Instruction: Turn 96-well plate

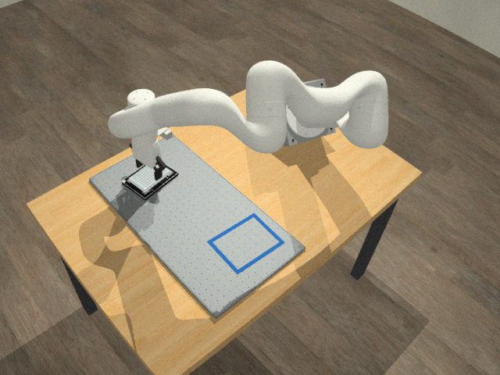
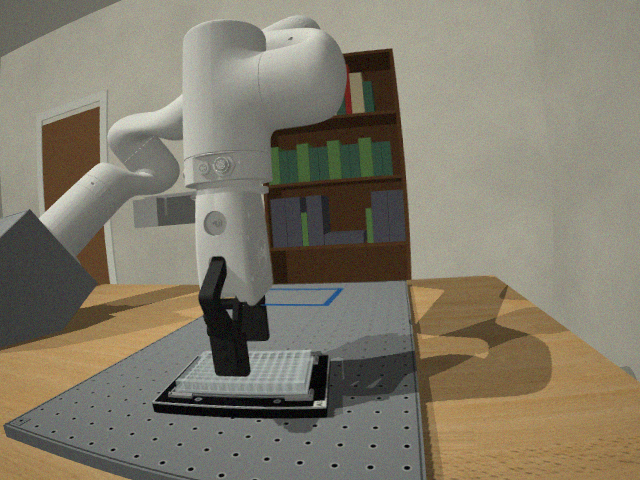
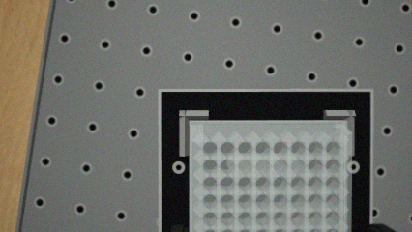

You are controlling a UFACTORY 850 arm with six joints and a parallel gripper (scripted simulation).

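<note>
The 96-well plate lies 3 cm below my hand. Round my hand: A1 corner mark: 8 cm ahead, 4 cm to the right, 3 cm below; black plate nest N1: 4 cm below.
</note>
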